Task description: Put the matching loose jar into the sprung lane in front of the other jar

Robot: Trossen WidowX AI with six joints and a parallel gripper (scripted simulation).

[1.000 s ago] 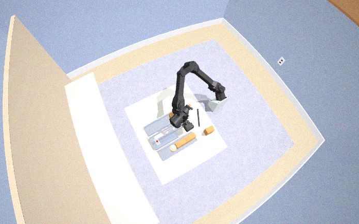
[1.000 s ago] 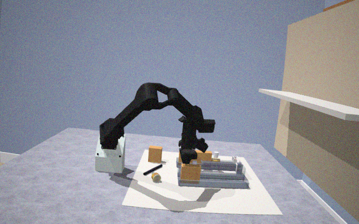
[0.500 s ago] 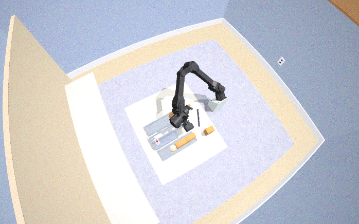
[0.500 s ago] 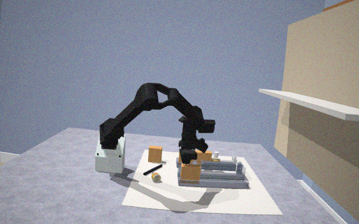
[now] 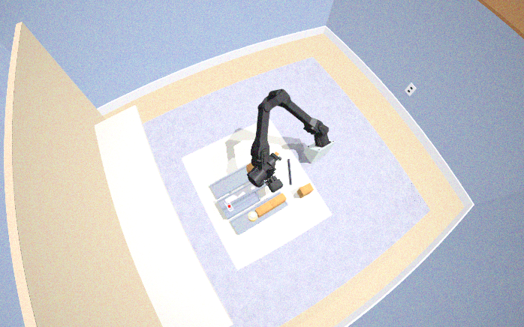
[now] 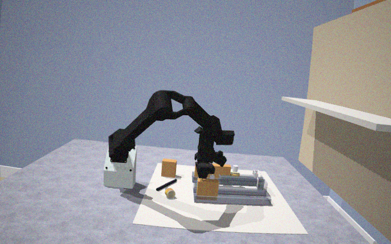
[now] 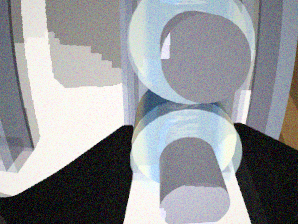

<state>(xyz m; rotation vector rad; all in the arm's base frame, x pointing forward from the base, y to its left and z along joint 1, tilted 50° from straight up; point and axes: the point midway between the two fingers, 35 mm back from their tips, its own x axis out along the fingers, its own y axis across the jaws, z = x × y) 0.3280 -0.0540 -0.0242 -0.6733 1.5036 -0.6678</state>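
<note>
The black pen lies 140 mm behind my gripper tip, 30 mm to the left of it and 30 mm below it. From my gripper tip the other things lie so: red mark 220 mm ahead, 40 mm to the left, 40 mm above; grey rack 140 mm ahead, 20 mm to the left, 10 mm below.
</note>
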